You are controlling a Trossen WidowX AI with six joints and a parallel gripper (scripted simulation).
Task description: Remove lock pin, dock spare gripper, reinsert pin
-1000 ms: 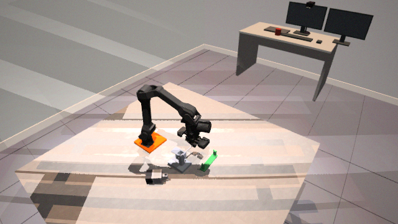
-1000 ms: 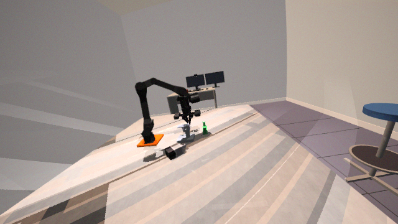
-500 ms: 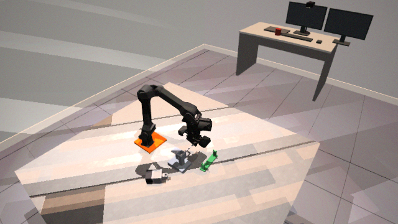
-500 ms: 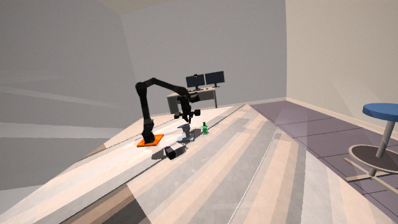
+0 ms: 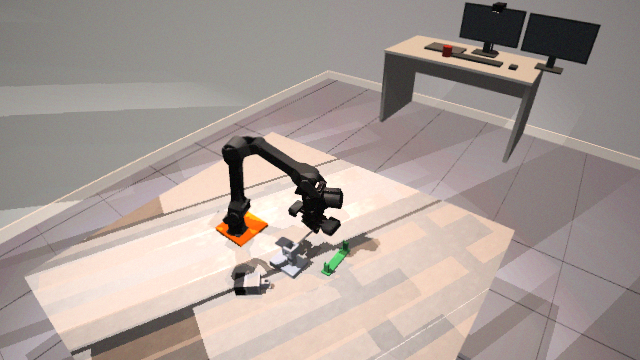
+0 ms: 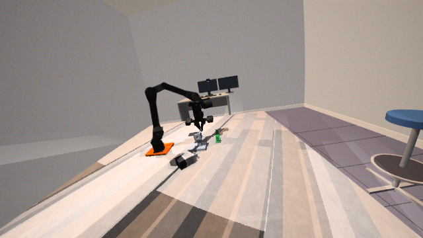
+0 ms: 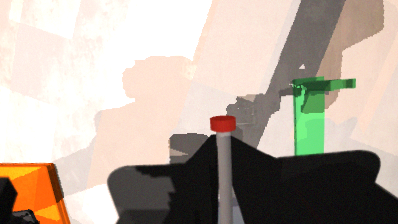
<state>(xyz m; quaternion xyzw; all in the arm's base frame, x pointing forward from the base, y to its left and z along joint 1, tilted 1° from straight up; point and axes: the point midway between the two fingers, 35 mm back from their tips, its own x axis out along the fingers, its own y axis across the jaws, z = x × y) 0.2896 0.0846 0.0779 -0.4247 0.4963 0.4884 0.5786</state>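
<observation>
My gripper tip is now 100 mm short of the green rack, 40 mm to the left of it and 30 mm above it. The rest, counted from my gripper tip: spare gripper 270 mm to the right, 90 mm behind, 30 mm below; then grey mount 130 mm to the right, 30 mm behind.
</observation>
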